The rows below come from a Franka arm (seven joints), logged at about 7 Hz.
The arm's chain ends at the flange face. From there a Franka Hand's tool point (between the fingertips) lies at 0.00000 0.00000 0.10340 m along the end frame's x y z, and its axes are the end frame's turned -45 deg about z.
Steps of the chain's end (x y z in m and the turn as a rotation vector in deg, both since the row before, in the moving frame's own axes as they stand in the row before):
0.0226, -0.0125, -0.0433, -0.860, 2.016, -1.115
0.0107, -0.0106, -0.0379, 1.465, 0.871, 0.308
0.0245, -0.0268, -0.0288, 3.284, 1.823, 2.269
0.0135, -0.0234, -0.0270, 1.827, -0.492, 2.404
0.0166, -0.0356, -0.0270, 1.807, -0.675, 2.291
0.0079, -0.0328, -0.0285, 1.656, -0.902, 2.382
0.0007, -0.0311, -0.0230, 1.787, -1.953, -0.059
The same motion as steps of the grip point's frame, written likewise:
0.0263, 0.0108, -0.0434, -2.034, 0.817, -1.115
0.0180, -0.0007, -0.0379, 0.420, 1.652, 0.308
0.0428, -0.0034, -0.0290, 1.033, 3.611, 2.269
0.0279, -0.0099, -0.0271, 1.640, 0.944, 2.404
0.0384, -0.0166, -0.0271, 1.755, 0.800, 2.291
0.0298, -0.0208, -0.0286, 1.809, 0.533, 2.382
0.0223, -0.0263, -0.0231, 2.645, -0.117, -0.059

